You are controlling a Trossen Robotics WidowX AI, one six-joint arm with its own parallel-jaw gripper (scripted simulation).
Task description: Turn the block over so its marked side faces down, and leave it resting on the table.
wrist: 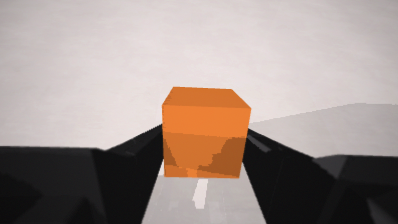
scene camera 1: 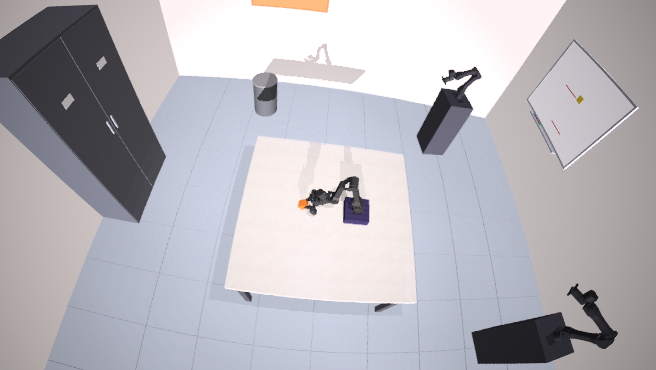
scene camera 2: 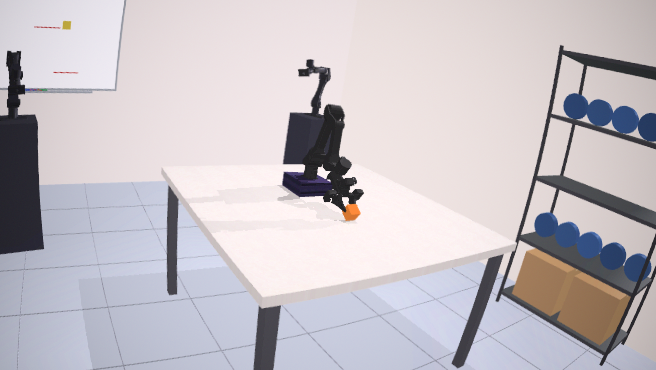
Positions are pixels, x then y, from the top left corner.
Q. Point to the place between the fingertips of my gripper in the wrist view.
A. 202, 130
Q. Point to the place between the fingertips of my gripper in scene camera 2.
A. At 350, 211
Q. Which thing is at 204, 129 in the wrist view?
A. An orange block.
